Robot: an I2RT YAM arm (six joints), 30 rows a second.
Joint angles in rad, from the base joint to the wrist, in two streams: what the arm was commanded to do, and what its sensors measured. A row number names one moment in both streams.
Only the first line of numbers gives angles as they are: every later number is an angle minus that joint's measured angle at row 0.
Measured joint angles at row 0:
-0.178 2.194 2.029 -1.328 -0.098 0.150
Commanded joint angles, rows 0 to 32:
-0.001 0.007 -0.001 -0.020 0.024 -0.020
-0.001 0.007 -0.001 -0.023 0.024 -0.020
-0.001 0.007 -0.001 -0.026 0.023 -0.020
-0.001 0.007 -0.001 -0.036 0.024 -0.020
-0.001 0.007 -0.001 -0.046 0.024 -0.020
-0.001 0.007 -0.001 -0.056 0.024 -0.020
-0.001 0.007 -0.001 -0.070 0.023 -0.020
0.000 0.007 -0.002 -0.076 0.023 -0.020
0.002 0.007 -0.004 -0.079 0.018 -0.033
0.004 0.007 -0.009 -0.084 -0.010 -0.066
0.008 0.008 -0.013 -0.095 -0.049 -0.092
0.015 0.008 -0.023 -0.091 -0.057 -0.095
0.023 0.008 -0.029 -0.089 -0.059 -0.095
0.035 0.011 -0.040 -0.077 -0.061 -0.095
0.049 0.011 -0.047 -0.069 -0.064 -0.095
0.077 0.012 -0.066 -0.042 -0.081 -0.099
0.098 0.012 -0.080 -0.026 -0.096 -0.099
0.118 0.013 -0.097 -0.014 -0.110 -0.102
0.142 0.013 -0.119 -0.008 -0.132 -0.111
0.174 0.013 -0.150 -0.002 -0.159 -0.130
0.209 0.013 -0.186 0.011 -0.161 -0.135
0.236 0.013 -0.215 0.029 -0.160 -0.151
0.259 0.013 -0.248 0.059 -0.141 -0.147
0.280 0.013 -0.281 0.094 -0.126 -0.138
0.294 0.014 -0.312 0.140 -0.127 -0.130
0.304 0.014 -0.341 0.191 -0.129 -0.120
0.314 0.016 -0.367 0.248 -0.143 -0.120
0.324 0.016 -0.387 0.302 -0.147 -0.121
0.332 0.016 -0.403 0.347 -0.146 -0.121
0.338 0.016 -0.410 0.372 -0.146 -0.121
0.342 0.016 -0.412 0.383 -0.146 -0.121
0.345 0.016 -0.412 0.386 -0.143 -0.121
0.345 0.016 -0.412 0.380 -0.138 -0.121
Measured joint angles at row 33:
0.330 0.005 -0.400 0.375 -0.130 -0.120
